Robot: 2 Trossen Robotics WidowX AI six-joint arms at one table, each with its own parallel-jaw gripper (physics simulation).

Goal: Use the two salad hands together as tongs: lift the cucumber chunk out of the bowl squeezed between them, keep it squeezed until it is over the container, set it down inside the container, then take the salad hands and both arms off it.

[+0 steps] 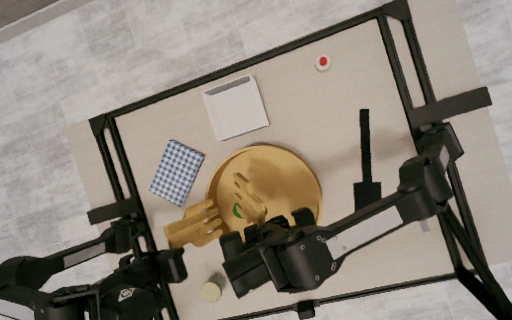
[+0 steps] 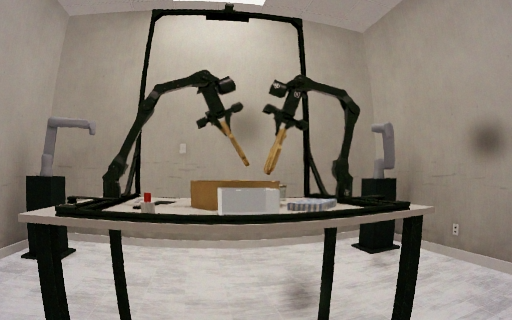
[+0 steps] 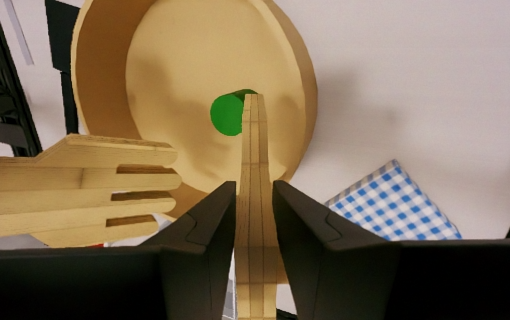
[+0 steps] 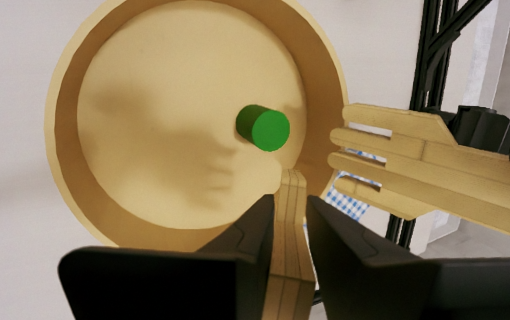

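Pixels of known places: left gripper, fingertip midpoint: [image 1: 181,249] [image 2: 278,136] [image 3: 254,190] [image 4: 509,150]; right gripper, fingertip midpoint: [image 1: 259,229] [image 4: 289,204]; left arm's base, origin of the base link: [image 1: 135,227] [image 2: 344,197]; right arm's base, origin of the base link: [image 1: 432,141] [image 2: 111,198] [image 3: 4,101].
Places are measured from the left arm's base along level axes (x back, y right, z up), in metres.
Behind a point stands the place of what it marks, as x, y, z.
Observation:
The green cucumber chunk [image 1: 237,210] [image 3: 227,115] {-0.377, 0.031, 0.050} [image 4: 270,130] {-0.377, 0.032, 0.050} lies in the round wooden bowl [image 1: 295,175] {-0.545, -0.015, -0.011} [image 2: 204,194] {-0.553, -0.090, 0.031} [image 3: 200,60] {-0.448, 0.091, -0.011} [image 4: 175,65] {-0.475, 0.110, -0.011}, apart from both salad hands. My left gripper [image 2: 282,127] {-0.269, 0.049, 0.244} [image 3: 254,190] {-0.269, 0.049, 0.244} is shut on one wooden salad hand [image 1: 192,225] {-0.292, 0.009, 0.201} [image 2: 275,151] {-0.299, -0.021, 0.180} [image 4: 425,155] {-0.295, 0.033, 0.194}, held above the bowl's edge. My right gripper [image 2: 223,121] [image 4: 289,204] {-0.461, 0.050, 0.243} is shut on the other salad hand [image 1: 249,200] {-0.459, -0.017, 0.245} [image 2: 236,145] {-0.446, -0.067, 0.193} [image 3: 80,192] {-0.435, -0.006, 0.207}, held above the bowl. The salad hands are apart, tips down. The white square container [image 1: 240,110] {-0.446, -0.248, -0.017} [image 2: 249,201] {-0.447, -0.322, 0.029} stands beside the bowl, with no chunk in it.
A blue-checked cloth [image 1: 177,172] {-0.201, -0.128, 0.006} [image 2: 311,204] {-0.234, -0.208, 0.003} [image 3: 395,205] {-0.165, -0.075, 0.006} lies beside the bowl. A white item with a red top [image 1: 323,62] {-0.709, -0.285, 0.045} [image 2: 147,202] {-0.707, -0.309, 0.021}, a black flat tool [image 1: 366,150] {-0.754, -0.026, -0.011} and a pale round jar [image 1: 212,291] {-0.215, 0.239, 0.051} stand or lie around. A black frame [image 1: 250,63] {-0.519, -0.363, 0.001} borders the table.

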